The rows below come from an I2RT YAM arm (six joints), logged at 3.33 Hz.
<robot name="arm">
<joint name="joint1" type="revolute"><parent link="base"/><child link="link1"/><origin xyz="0.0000 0.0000 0.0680"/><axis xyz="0 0 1"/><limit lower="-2.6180" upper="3.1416"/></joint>
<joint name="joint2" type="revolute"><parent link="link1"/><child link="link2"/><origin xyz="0.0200 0.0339 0.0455" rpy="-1.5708 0.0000 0.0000"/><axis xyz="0 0 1"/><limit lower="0.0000" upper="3.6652"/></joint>
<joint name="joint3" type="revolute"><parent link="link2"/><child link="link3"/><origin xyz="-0.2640 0.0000 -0.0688" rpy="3.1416 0.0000 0.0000"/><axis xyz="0 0 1"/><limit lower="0.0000" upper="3.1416"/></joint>
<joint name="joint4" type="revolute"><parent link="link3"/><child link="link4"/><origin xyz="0.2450 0.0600 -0.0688"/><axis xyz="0 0 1"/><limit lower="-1.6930" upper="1.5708"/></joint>
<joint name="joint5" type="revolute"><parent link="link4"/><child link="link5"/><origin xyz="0.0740 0.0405 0.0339" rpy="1.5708 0.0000 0.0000"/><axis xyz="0 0 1"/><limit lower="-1.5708" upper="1.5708"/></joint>
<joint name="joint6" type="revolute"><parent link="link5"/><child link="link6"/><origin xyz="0.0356 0.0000 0.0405" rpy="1.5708 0.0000 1.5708"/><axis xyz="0 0 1"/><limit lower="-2.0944" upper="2.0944"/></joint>
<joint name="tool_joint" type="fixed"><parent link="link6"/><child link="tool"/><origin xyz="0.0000 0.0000 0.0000" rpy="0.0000 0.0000 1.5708"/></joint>
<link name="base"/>
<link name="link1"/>
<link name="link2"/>
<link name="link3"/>
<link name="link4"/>
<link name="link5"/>
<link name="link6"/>
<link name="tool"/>
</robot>
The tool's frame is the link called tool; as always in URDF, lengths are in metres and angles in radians.
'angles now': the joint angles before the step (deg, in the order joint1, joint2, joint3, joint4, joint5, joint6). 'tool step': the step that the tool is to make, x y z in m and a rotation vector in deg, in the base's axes. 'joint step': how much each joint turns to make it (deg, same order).
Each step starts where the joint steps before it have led.
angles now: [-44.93 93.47 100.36 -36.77 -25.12 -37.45]
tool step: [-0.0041 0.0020 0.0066 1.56 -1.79 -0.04]
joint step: [-0.36 -0.72 0.37 -0.01 -1.44 2.12]
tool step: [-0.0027 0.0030 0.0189 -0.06 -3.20 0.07]
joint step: [-0.07 -0.16 3.14 -0.02 -1.15 2.16]
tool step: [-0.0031 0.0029 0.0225 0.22 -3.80 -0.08]
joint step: [-0.13 0.27 4.31 -0.13 -1.19 2.95]
